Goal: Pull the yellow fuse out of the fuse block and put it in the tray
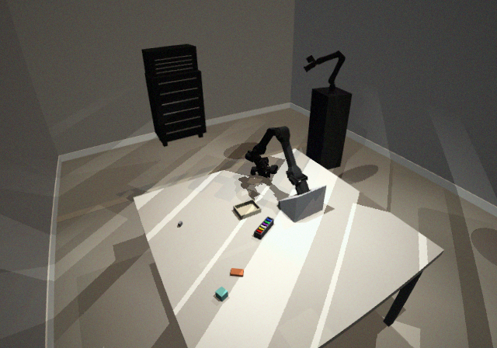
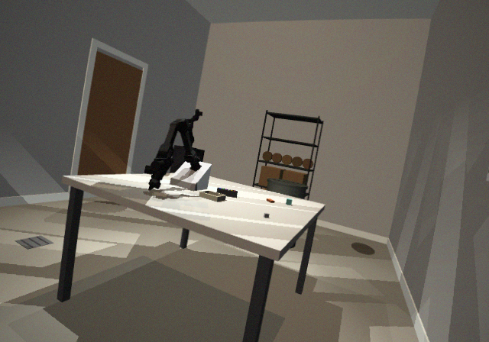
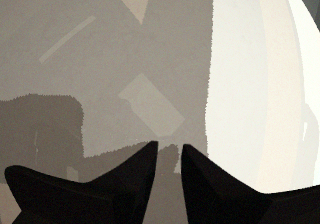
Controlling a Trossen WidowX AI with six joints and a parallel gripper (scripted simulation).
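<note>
My gripper tip is now 47 cm to the right of the yellow fuse, 26 cm short of it and 2 cm below it. From my gripper tip the other things lie so: orange block (66 cm to the left, 46 cm ahead); then teal cube (76 cm to the left, 56 cm ahead, 1 cm above); then shallow tan tray (27 cm to the left, 26 cm ahead).
</note>
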